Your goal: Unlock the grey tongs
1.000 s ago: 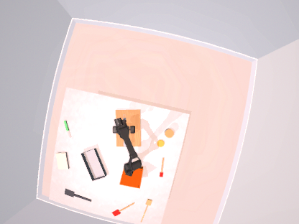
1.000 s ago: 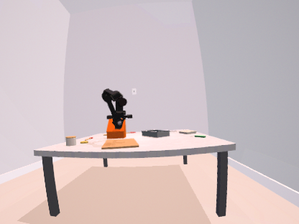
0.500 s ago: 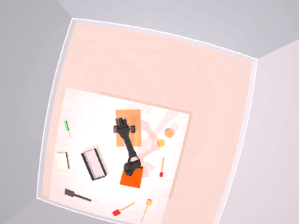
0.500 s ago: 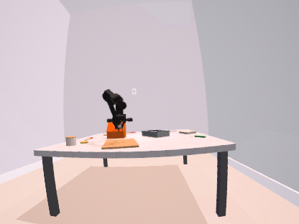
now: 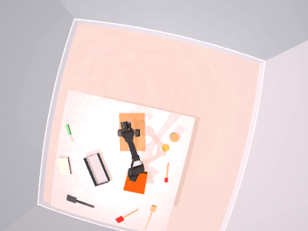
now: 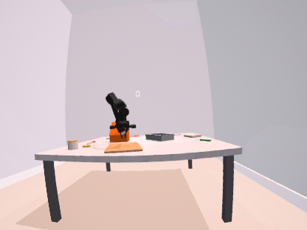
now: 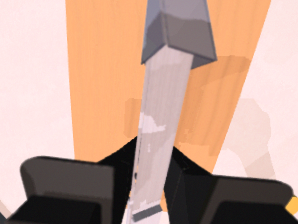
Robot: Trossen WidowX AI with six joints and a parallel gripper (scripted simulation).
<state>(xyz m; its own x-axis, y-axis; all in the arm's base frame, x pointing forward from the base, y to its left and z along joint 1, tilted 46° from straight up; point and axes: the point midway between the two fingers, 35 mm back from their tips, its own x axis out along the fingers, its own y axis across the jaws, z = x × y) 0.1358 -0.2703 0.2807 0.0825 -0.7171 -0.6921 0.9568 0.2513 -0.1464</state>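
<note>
Right now my gripper tip is 1 cm past the wooden board, 1 cm to the right of it and 6 cm above it. The rest, counted from my gripper tip: roasting tin: 23 cm ahead, 46 cm to the left, 4 cm below; then red spatula: 16 cm behind, 90 cm to the left, 6 cm below; then cream block: 59 cm ahead, 55 cm to the left, 6 cm below.
</note>
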